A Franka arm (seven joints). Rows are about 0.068 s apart.
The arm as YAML. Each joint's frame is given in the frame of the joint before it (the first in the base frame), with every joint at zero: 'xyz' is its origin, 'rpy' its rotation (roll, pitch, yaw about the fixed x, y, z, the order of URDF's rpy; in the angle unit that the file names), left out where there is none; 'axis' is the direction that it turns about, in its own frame. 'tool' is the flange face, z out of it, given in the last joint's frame.
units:
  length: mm
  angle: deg
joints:
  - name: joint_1
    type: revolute
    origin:
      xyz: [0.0, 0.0, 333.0]
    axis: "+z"
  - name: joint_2
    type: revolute
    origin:
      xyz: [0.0, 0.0, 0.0]
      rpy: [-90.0, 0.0, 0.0]
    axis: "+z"
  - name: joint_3
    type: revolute
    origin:
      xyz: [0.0, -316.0, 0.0]
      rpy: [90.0, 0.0, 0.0]
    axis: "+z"
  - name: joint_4
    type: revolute
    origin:
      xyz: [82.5, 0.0, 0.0]
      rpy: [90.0, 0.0, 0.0]
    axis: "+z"
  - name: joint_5
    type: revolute
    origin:
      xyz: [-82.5, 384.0, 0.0]
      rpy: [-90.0, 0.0, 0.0]
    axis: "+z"
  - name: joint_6
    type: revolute
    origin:
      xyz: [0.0, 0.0, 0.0]
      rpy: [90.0, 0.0, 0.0]
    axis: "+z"
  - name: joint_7
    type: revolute
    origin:
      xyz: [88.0, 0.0, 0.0]
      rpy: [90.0, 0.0, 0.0]
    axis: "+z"
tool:
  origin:
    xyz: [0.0, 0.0, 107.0]
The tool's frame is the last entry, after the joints.
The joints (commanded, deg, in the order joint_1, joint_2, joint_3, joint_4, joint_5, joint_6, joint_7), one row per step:
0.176 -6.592 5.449 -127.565 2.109 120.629 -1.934
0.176 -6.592 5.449 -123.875 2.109 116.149 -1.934
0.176 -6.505 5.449 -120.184 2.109 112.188 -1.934
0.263 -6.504 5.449 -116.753 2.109 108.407 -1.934
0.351 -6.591 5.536 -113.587 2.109 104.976 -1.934
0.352 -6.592 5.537 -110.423 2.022 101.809 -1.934
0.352 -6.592 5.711 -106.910 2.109 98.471 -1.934
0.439 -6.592 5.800 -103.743 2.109 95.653 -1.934
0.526 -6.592 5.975 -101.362 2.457 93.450 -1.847
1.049 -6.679 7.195 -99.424 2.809 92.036 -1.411
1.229 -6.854 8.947 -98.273 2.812 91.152 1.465
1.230 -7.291 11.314 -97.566 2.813 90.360 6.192
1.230 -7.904 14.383 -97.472 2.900 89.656 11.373
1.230 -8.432 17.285 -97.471 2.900 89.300 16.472
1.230 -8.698 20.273 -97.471 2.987 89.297 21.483
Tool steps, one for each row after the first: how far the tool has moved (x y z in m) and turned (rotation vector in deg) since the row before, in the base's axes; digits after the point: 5 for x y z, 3 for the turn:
0.00583 0.00119 0.02299 0.003 0.793 0.135
0.00545 0.00110 0.02343 0.036 0.361 0.129
0.00321 0.00164 0.02264 0.018 0.353 0.212
0.00147 0.00228 0.02195 0.004 0.180 0.291
0.00120 0.00048 0.02165 -0.054 -0.004 0.135
0.00008 0.00230 0.02432 0.108 -0.164 0.274
-0.00084 0.00200 0.02218 0.043 -0.346 0.282
-0.00179 0.00323 0.01649 0.350 -0.137 0.227
-0.00372 0.01705 0.01457 0.270 -0.551 1.348
-0.00487 0.01818 0.00944 -0.198 -0.354 -0.907
-0.00798 0.02207 0.00797 -0.338 -0.236 -2.338
-0.01183 0.02819 0.00412 -0.489 0.091 -2.121
-0.01172 0.02612 0.00283 -0.533 -0.143 -2.222
-0.01138 0.02677 0.00080 -0.369 -0.229 -2.055

